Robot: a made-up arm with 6 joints. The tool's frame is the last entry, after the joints.
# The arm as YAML. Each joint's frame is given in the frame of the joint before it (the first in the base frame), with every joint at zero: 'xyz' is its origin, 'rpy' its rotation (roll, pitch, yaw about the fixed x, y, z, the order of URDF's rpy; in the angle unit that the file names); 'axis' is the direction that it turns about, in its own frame. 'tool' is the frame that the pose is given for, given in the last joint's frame.
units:
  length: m
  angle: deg
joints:
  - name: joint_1
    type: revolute
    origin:
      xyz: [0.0, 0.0, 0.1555]
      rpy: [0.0, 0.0, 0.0]
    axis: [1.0, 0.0, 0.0]
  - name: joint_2
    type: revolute
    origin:
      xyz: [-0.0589, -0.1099, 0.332]
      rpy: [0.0, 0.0, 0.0]
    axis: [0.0, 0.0, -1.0]
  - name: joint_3
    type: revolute
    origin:
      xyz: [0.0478, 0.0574, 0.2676]
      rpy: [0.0, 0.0, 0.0]
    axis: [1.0, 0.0, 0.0]
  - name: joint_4
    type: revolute
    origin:
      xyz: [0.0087, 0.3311, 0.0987]
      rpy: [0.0, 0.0, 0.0]
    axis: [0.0, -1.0, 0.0]
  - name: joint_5
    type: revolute
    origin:
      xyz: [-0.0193, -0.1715, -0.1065]
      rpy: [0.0, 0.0, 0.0]
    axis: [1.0, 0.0, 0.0]
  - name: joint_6
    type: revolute
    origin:
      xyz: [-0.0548, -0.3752, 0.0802]
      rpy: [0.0, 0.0, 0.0]
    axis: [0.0, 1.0, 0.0]
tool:
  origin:
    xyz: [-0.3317, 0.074, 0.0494]
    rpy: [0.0, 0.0, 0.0]
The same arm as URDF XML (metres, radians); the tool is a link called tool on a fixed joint. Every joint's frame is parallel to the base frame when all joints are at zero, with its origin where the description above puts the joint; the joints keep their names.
<robot name="arm">
  <joint name="tool_joint" type="fixed">
    <parent link="link6"/>
    <child link="tool"/>
    <origin xyz="-0.3317 0.0740 0.0494" rpy="0.0000 0.0000 0.0000"/>
  </joint>
  <joint name="joint_6" type="continuous">
    <parent link="link5"/>
    <child link="link6"/>
    <origin xyz="-0.0548 -0.3752 0.0802" rpy="0.0000 0.0000 0.0000"/>
    <axis xyz="0 1 0"/>
  </joint>
  <joint name="joint_5" type="continuous">
    <parent link="link4"/>
    <child link="link5"/>
    <origin xyz="-0.0193 -0.1715 -0.1065" rpy="0.0000 0.0000 0.0000"/>
    <axis xyz="1 0 0"/>
  </joint>
  <joint name="joint_4" type="continuous">
    <parent link="link3"/>
    <child link="link4"/>
    <origin xyz="0.0087 0.3311 0.0987" rpy="0.0000 0.0000 0.0000"/>
    <axis xyz="0 -1 0"/>
  </joint>
  <joint name="joint_3" type="continuous">
    <parent link="link2"/>
    <child link="link3"/>
    <origin xyz="0.0478 0.0574 0.2676" rpy="0.0000 0.0000 0.0000"/>
    <axis xyz="1 0 0"/>
  </joint>
  <joint name="joint_2" type="continuous">
    <parent link="link1"/>
    <child link="link2"/>
    <origin xyz="-0.0589 -0.1099 0.3320" rpy="0.0000 0.0000 0.0000"/>
    <axis xyz="0 0 -1"/>
  </joint>
  <joint name="joint_1" type="continuous">
    <parent link="base"/>
    <child link="link1"/>
    <origin xyz="0.0000 0.0000 0.1555" rpy="0.0000 0.0000 0.0000"/>
    <axis xyz="1 0 0"/>
  </joint>
  <link name="base"/>
  <link name="link1"/>
  <link name="link2"/>
  <link name="link3"/>
  <link name="link4"/>
  <link name="link5"/>
  <link name="link6"/>
  <link name="tool"/>
</robot>

